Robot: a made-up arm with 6 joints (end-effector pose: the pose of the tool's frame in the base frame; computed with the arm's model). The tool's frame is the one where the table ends.
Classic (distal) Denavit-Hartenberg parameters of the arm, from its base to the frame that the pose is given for. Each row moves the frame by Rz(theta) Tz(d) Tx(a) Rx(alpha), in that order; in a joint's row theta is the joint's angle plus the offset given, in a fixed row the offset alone. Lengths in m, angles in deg.
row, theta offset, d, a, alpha
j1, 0, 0.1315, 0, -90
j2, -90, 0, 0.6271, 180
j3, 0, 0, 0, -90
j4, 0, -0.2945, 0, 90
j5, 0, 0.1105, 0, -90
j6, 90, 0, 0, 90
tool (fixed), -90, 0, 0, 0
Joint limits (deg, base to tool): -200..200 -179.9..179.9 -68..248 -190..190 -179.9..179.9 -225..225
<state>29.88 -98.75 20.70 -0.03 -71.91 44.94</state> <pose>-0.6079 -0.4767 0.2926 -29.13 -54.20 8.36</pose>
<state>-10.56 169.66 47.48 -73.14 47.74 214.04</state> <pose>-0.1374 -0.0070 -0.6784 100.39 -82.57 -111.22</pose>
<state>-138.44 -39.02 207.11 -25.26 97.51 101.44</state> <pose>0.3506 0.4444 0.3685 -7.14 133.50 -87.28</pose>
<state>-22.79 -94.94 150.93 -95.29 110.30 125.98</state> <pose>-0.7756 0.3369 -0.1463 106.09 -135.06 53.25</pose>
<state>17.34 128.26 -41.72 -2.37 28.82 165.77</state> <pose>0.2253 -0.0453 -0.3036 58.69 -14.48 -156.90</pose>
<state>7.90 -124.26 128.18 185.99 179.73 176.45</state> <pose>-0.6274 0.0239 -0.4988 13.24 -71.93 12.83</pose>
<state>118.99 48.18 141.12 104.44 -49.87 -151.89</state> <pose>-0.1915 0.2887 0.8383 150.78 4.41 56.91</pose>
